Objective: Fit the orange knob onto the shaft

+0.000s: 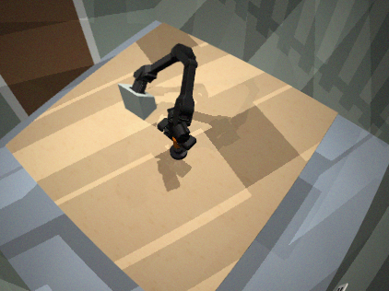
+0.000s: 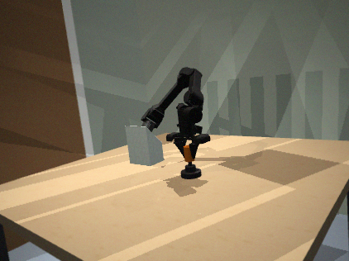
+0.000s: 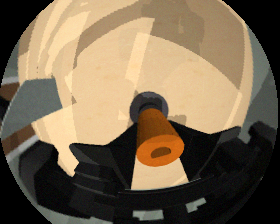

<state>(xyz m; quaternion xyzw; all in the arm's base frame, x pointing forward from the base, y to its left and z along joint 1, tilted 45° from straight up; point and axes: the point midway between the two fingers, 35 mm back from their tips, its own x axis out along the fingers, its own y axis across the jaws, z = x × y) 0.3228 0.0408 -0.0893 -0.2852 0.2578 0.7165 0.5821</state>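
Now: the orange knob 20 mm above my gripper tip. Also, from my gripper tip: dark round pedestal (40 mm below).
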